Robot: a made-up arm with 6 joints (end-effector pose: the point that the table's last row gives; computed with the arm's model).
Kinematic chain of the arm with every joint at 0, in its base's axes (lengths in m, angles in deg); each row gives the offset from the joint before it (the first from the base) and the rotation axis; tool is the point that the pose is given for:
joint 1: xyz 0 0 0.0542 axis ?
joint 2: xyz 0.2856 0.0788 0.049 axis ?
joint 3: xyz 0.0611 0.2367 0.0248 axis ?
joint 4: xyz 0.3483 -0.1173 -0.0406 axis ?
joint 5: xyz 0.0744 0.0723 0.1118 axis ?
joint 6: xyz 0 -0.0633 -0.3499 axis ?
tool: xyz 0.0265 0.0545 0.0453
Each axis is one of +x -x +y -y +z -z.
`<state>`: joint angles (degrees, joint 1 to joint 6).
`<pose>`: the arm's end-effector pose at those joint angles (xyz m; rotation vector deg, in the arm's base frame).
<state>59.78 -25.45 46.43 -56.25 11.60 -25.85</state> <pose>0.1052 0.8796 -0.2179 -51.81 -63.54 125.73</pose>
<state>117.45 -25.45 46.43 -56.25 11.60 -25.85</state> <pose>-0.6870 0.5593 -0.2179 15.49 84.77 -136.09</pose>
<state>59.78 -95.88 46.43 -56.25 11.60 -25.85</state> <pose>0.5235 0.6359 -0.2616 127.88 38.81 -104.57</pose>
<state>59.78 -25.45 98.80 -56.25 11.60 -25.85</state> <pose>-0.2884 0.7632 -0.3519 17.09 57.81 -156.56</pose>
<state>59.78 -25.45 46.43 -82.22 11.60 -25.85</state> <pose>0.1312 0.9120 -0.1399 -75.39 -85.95 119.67</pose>
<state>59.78 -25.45 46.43 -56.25 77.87 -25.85</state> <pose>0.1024 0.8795 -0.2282 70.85 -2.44 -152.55</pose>
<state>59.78 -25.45 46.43 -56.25 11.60 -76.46</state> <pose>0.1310 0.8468 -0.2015 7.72 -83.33 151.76</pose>
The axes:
joint 1: +z
joint 2: +x
joint 3: +z
joint 4: +x
joint 5: +z
joint 6: +y

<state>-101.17 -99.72 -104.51 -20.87 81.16 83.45</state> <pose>-0.2133 -0.1015 0.3148 -10.92 -84.53 129.40</pose>
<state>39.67 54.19 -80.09 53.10 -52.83 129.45</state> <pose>0.3659 0.4392 -0.1112 -125.89 -83.33 -13.52</pose>
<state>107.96 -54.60 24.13 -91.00 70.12 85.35</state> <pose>-0.2986 0.8599 -0.0284 -140.59 -67.46 -62.43</pose>
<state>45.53 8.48 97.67 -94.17 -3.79 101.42</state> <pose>-0.1157 1.0604 0.1572 -72.42 -29.84 32.99</pose>
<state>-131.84 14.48 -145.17 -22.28 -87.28 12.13</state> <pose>0.2492 -0.1086 -0.0716 -10.67 -21.22 -3.66</pose>
